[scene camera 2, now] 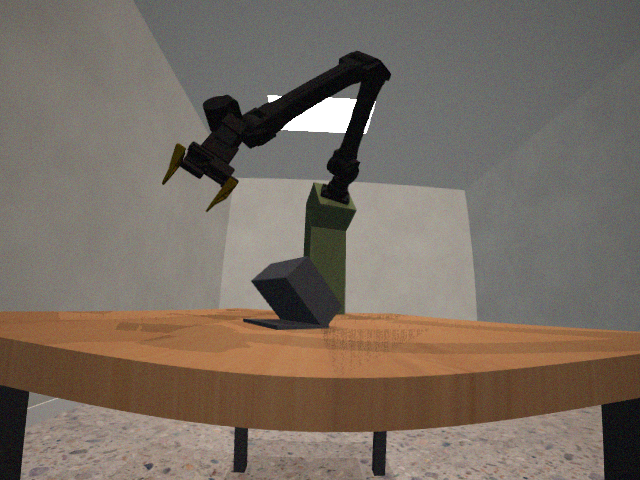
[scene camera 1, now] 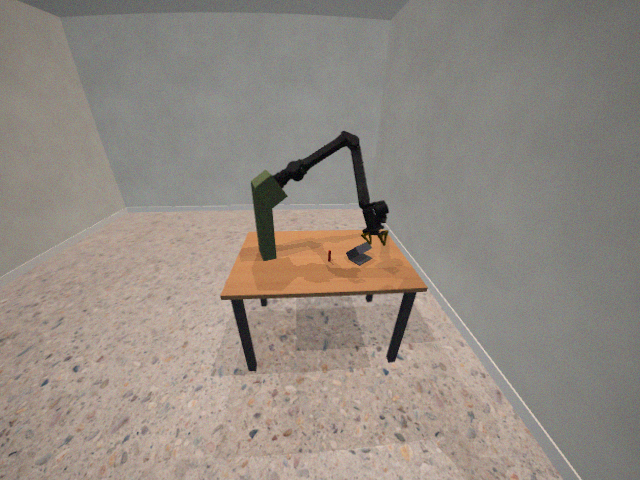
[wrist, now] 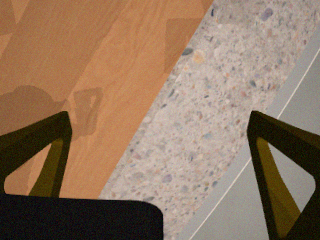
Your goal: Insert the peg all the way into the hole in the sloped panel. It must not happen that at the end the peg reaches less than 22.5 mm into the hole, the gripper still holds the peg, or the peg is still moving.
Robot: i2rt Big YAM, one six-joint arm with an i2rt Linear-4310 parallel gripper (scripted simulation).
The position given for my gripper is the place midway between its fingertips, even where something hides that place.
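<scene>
My gripper [scene camera 2: 185, 197] is there for me to see, and I find it in the wrist view [wrist: 159, 121] as well.
</scene>
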